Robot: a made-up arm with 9 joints. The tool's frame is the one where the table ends. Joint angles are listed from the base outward.
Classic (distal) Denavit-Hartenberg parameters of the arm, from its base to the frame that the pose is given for. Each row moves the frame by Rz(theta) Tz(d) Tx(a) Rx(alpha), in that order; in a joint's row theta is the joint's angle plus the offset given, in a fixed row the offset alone. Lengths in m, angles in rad.
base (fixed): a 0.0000, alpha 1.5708, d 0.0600, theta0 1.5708
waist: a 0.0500, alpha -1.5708, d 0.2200, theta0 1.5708
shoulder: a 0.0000, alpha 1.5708, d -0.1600, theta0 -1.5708
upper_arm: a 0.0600, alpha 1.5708, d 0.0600, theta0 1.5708
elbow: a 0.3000, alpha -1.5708, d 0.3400, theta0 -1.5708
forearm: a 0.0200, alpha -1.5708, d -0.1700, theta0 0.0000
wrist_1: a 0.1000, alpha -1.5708, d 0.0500, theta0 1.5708
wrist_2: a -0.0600, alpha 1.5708, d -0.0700, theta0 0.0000
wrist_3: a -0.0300, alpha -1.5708, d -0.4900, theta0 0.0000
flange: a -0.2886, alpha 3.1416, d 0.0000, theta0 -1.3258
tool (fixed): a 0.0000, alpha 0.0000, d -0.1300, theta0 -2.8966
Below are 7 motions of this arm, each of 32 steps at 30 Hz.
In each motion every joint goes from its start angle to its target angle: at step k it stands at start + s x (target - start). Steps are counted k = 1, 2, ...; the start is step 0. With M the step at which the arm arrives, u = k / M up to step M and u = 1 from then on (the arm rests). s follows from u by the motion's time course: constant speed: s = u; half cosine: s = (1 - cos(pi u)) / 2; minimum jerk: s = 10 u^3 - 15 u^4 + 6 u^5.
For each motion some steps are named. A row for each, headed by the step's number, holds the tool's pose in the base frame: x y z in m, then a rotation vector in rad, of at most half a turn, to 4 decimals.
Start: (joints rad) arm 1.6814 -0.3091 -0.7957 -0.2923 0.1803 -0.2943 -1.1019 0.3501 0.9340
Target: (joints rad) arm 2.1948 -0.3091 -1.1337 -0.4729 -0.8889 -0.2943 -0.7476 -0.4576 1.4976
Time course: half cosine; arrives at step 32
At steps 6, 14, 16, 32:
6: 0.4262 -0.4515 1.2583 1.7126 -0.8645 0.6016
14: 0.3582 -0.3422 1.1833 1.6838 -0.3314 0.8542
16: 0.3245 -0.3108 1.1453 1.6367 -0.1736 0.9079
32: 0.1241 -0.2081 0.8541 1.2167 0.5497 0.9801

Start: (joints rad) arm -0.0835 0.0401 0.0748 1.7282 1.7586 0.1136 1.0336 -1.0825 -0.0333
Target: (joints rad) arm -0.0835 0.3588 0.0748 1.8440 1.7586 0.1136 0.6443 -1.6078 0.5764
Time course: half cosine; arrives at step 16
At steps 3, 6, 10, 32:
3: 0.4749 -0.5526 -0.3717 -1.5891 1.5654 1.2888
6: 0.5262 -0.6016 -0.3229 -1.6676 1.4862 1.0190
10: 0.5958 -0.6828 -0.2066 -1.7891 1.3240 0.5500
32: 0.6244 -0.7395 -0.0880 -1.8698 1.1723 0.1645

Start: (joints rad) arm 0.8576 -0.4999 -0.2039 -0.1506 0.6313 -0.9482 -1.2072 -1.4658 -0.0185
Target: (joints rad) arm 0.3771 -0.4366 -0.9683 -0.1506 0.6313 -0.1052 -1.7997 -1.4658 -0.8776
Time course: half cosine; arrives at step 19
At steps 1, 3, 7, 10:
1: 0.5116 0.0278 1.2657 -2.1906 0.1992 -2.0096
3: 0.4531 0.0653 1.2762 -2.1244 0.1918 -2.0733
7: 0.1834 0.2202 1.2623 -1.7854 0.1112 -2.3001
10: -0.0781 0.3347 1.1536 -1.4097 -0.0436 -2.4106

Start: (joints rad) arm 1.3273 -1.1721 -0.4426 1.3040 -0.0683 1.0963 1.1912 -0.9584 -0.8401
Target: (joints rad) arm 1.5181 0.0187 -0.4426 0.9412 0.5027 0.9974 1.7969 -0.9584 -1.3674
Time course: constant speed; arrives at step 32
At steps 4, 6, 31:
4: 0.8969 0.5454 -0.4284 1.9772 0.5536 -0.1226
6: 0.9447 0.4541 -0.4279 1.9562 0.4306 -0.1806
31: 0.5899 -0.5006 -0.3546 1.3746 -0.6919 -1.2134

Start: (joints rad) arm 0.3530 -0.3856 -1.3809 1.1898 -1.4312 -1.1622 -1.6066 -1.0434 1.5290
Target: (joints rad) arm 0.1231 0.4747 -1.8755 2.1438 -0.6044 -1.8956 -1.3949 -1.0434 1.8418
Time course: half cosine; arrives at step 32
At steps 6, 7, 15, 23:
6: 0.7141 0.6624 0.8540 -0.0288 -1.9749 -0.8651
7: 0.7181 0.6749 0.8468 -0.0378 -1.9774 -0.8519
15: 0.7488 0.8396 0.7180 -0.1483 -1.9868 -0.6295
23: 0.7563 1.0009 0.4623 -0.3300 -1.9477 -0.2901

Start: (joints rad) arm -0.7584 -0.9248 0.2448 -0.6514 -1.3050 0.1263 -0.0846 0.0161 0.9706
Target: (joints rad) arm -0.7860 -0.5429 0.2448 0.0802 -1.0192 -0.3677 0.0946 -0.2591 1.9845
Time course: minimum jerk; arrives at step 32
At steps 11, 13, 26, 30, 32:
11: 0.3409 -0.3629 -0.0920 -2.1322 1.2360 -1.8284
13: 0.3600 -0.3284 -0.0860 -2.0608 1.0993 -1.9884
26: 0.4454 -0.0910 -0.0765 1.2237 -0.6854 2.6301
30: 0.4543 -0.0724 -0.0753 1.1443 -0.6865 2.6319
32: 0.4547 -0.0716 -0.0752 1.1405 -0.6867 2.6319

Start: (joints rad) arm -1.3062 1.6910 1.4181 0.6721 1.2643 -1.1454 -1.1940 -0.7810 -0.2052
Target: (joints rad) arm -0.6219 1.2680 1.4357 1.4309 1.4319 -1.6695 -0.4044 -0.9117 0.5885
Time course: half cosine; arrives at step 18
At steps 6, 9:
6: -0.6309 -0.2284 -0.4000 0.4952 1.6868 -1.6083
9: -0.5868 -0.3628 -0.4085 0.2448 1.6953 -1.6602

